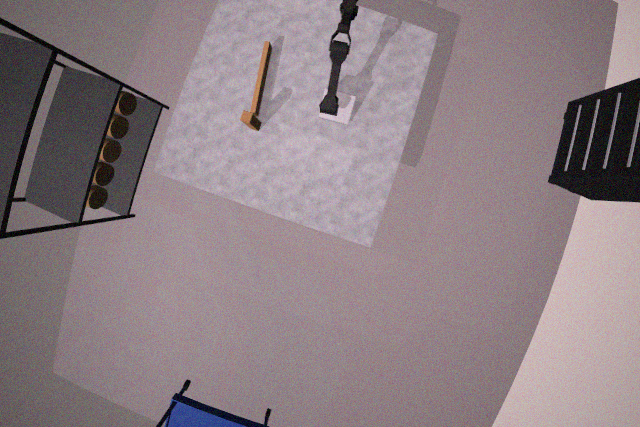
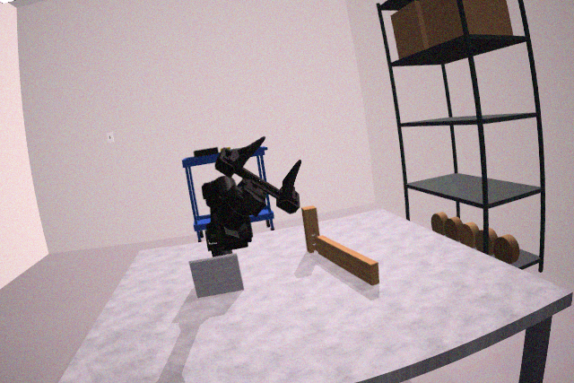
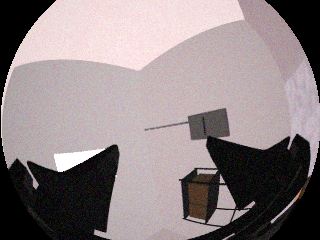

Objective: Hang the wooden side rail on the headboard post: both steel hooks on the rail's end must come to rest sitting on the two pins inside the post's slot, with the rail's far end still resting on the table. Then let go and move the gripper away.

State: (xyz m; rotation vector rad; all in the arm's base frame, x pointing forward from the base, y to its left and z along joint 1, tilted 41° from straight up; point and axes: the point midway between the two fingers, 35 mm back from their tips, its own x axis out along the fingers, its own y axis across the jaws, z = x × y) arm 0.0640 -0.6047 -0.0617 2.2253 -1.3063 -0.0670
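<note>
The headboard post lies 680 mm to the left of my gripper tip, 370 mm below it and 280 mm ahead of it.
</note>
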